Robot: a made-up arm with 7 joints. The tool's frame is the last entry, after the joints.
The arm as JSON. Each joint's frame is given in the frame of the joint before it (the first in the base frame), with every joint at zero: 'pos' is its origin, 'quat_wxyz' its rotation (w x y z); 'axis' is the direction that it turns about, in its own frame. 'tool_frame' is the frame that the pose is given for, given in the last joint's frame.
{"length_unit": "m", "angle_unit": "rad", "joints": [
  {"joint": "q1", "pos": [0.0, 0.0, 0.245], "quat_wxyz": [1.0, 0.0, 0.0, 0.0], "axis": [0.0, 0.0, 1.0]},
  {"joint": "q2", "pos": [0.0, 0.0, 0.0], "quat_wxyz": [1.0, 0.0, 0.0, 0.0], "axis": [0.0, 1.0, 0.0]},
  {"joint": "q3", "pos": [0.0, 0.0, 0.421], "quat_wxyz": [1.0, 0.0, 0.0, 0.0], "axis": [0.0, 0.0, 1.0]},
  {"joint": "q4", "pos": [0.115, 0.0, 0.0], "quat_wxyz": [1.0, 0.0, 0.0, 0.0], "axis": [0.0, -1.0, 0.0]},
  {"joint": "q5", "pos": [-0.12, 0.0, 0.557], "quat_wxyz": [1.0, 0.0, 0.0, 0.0], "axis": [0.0, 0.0, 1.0]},
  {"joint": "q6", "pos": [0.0, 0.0, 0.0], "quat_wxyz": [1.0, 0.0, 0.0, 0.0], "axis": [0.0, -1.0, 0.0]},
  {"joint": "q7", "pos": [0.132, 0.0, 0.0], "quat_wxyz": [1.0, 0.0, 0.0, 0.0], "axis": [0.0, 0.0, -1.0]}
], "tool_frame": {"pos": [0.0, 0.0, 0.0], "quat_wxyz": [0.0, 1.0, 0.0, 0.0]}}
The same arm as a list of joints. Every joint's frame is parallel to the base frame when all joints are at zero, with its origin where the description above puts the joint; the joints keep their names.
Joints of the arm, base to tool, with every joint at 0 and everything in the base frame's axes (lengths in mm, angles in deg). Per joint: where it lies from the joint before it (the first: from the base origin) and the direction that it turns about. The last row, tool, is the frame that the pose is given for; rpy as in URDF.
q1: xyz 0 0 245 axis +z
q2: xyz 0 0 0 axis +y
q3: xyz 0 0 421 axis +z
q4: xyz 115 0 0 axis -y
q5: xyz -120 0 557 axis +z
q6: xyz 0 0 0 axis -y
q7: xyz 132 0 0 axis -z
tool: xyz 0 0 0 rpy 180 0 0

